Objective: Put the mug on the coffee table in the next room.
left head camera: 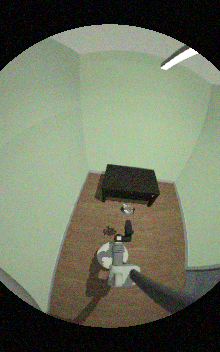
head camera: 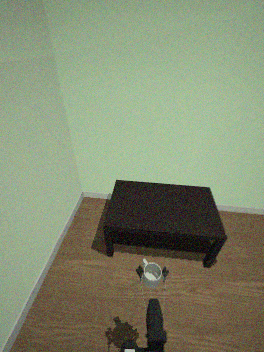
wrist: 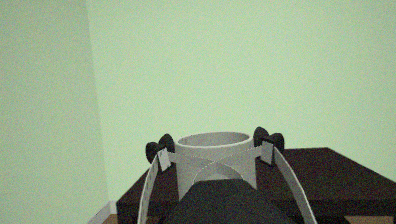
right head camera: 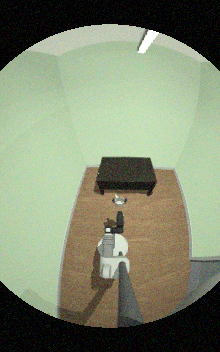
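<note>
A light grey mug (head camera: 152,274) (left head camera: 128,209) (right head camera: 119,201) (wrist: 217,162) is upright between the two dark fingertips of my gripper (head camera: 152,272) (wrist: 213,143), which is shut on it. In the head camera view the mug's handle points up and to the left. The dark coffee table (head camera: 167,210) (left head camera: 131,179) (right head camera: 126,170) (wrist: 320,175) stands beyond the mug, near the far wall. In the head views the mug appears over the floor in front of the table's near edge. In the wrist view the table top lies behind the mug. The mug's lower part is hidden there by the gripper body.
Pale green walls (head camera: 165,100) (wrist: 240,65) rise behind and to the left of the table, with a grey baseboard (head camera: 47,260). The wooden floor (head camera: 230,300) lies around the table. A grey doorway area (left head camera: 202,280) (right head camera: 205,272) shows at the lower right in the side head views.
</note>
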